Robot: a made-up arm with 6 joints.
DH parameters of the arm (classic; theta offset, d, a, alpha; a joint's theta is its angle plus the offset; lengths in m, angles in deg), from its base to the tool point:
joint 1: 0 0.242 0 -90
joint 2: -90 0 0.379 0
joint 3: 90 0.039 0 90
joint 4: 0 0.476 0 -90
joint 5: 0 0 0 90
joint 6: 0 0.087 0 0
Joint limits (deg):
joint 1: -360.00..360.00
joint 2: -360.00..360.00
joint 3: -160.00..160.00
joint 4: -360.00..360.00
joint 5: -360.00..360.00
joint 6: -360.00..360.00
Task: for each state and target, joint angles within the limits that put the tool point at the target. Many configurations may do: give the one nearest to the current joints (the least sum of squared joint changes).
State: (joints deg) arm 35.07 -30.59 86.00 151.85 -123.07 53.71
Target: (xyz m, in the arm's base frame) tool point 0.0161 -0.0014 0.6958
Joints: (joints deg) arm 30.90 -60.11 105.04 138.49 -122.80 53.71
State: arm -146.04 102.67 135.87 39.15 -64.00 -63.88
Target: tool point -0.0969 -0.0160 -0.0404
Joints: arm -155.60 68.21 149.60 48.89 -79.50 -63.88
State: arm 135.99 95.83 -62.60 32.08 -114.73 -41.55
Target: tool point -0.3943 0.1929 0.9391
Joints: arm 154.33 54.65 -30.73 29.28 -81.13 -41.55
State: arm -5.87 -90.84 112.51 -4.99 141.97 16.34
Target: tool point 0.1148 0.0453 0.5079
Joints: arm 1.85 -53.85 129.20 2.24 130.75 16.34
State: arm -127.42 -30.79 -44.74 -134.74 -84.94 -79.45
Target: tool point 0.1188 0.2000 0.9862
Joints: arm -98.48 8.73 -53.75 -144.42 -104.46 -79.45
